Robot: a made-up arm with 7 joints.
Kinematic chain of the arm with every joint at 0, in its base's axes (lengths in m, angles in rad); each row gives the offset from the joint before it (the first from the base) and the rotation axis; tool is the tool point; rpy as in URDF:
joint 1: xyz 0 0 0 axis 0.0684 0.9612 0.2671
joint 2: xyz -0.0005 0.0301 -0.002 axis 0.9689 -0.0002 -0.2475
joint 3: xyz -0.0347 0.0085 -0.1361 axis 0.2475 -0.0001 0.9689
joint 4: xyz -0.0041 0 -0.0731 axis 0.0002 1 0
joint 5: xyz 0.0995 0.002 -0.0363 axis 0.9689 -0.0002 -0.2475
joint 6: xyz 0.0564 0 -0.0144 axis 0.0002 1 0
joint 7: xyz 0.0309 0 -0.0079 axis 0.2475 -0.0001 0.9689
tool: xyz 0 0 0 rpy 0 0.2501 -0.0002
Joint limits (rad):
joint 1: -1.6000..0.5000
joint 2: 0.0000..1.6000
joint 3: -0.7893..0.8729
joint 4: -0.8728..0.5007
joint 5: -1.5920..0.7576
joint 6: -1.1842..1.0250
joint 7: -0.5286..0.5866
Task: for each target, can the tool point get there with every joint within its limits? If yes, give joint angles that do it. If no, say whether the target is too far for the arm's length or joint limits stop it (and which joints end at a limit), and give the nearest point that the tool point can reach.
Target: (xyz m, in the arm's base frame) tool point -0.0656 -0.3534 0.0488
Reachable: no: joint limits stop it (at a limit: joint 1, joint 2, joint 3) | nearest point 0.1023 -0.1579 0.0525 | short by 0.258 m
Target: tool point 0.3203 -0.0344 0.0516
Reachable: yes | joints -1.3225 0.1554 0.0064 0.1954 0.4825 -0.4978 0.3141
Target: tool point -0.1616 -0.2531 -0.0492
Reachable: no: joint limits stop it (at a limit: joint 1, joint 2, joint 3, joint 6) | nearest point 0.0069 -0.0865 -0.1583 | short by 0.261 m
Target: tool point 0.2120 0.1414 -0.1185
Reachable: yes | joints -0.3165 0.8654 -0.0898 -0.0885 0.1725 -0.9886 -0.3820
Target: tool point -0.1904 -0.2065 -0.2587
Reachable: no: joint limits stop it (at a limit: joint 1, joint 2, joint 3, joint 4, joint 6) | nearest point -0.1230 -0.0931 -0.3045 | short by 0.140 m
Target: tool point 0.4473 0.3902 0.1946
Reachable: no: too far | nearest point 0.2827 0.2526 0.1236 | short by 0.226 m
